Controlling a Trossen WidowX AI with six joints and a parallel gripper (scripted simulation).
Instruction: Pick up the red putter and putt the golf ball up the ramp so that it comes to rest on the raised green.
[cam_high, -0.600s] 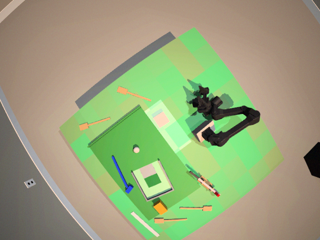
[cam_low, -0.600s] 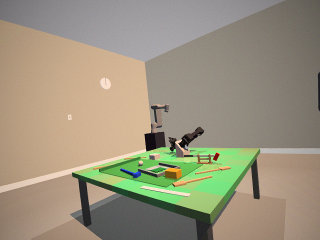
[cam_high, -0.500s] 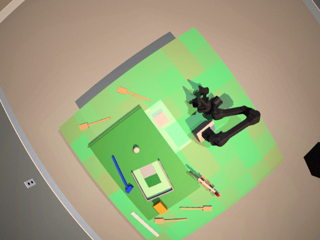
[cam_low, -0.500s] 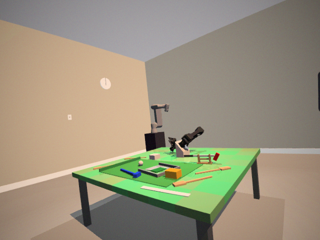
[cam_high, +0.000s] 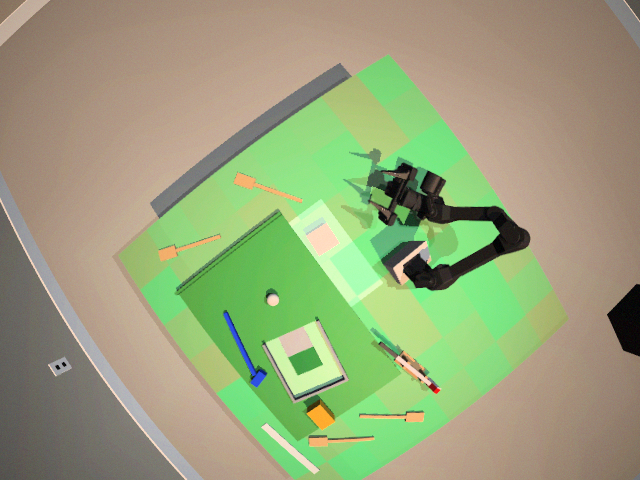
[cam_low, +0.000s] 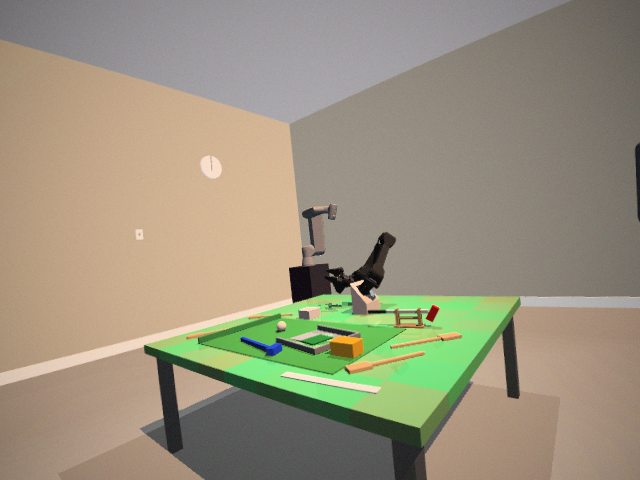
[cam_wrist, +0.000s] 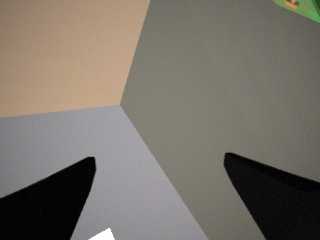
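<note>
Right now the beige block is 210 mm ahead of my gripper tip, 40 mm to the left of it and 180 mm below it. From my gripper tip the other things lie so: white golf ball (460 mm ahead, 110 mm to the left, 180 mm below); blue putter (660 mm ahead, 200 mm to the left, 190 mm below); red putter (210 mm ahead, 580 mm to the left, 150 mm below).
</note>
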